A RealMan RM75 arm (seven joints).
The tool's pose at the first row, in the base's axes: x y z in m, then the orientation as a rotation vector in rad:
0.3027 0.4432 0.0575 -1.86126 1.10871 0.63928
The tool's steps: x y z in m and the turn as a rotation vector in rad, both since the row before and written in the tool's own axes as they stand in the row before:
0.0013 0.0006 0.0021 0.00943 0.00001 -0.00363
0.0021 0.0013 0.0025 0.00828 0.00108 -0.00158
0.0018 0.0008 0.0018 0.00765 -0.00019 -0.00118
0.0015 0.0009 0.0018 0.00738 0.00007 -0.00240
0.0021 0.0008 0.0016 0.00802 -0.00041 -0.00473
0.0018 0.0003 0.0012 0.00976 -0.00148 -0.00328
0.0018 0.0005 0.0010 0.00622 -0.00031 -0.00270
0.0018 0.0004 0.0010 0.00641 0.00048 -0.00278
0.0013 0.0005 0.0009 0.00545 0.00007 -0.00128
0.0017 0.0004 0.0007 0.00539 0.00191 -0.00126
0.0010 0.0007 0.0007 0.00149 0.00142 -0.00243
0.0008 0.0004 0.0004 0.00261 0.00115 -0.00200
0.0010 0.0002 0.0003 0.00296 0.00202 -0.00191
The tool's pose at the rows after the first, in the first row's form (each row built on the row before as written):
0.3028 0.4443 0.0552 -1.85486 1.10633 0.63095
0.3027 0.4452 0.0518 -1.84905 1.10652 0.62365
0.3029 0.4458 0.0492 -1.84296 1.10618 0.61810
0.3029 0.4465 0.0468 -1.83777 1.10477 0.61181
0.3033 0.4468 0.0441 -1.83284 1.10083 0.60417
0.3040 0.4470 0.0420 -1.82523 1.09780 0.59717
0.3045 0.4470 0.0399 -1.82096 1.09569 0.59182
0.3051 0.4470 0.0379 -1.81693 1.09404 0.58564
0.3054 0.4471 0.0363 -1.81285 1.09346 0.58132
0.3059 0.4469 0.0345 -1.80968 1.09412 0.57549
0.3058 0.4469 0.0331 -1.81016 1.09290 0.57189
0.3059 0.4468 0.0321 -1.80935 1.09203 0.56806
0.3062 0.4466 0.0311 -1.80860 1.09186 0.56332

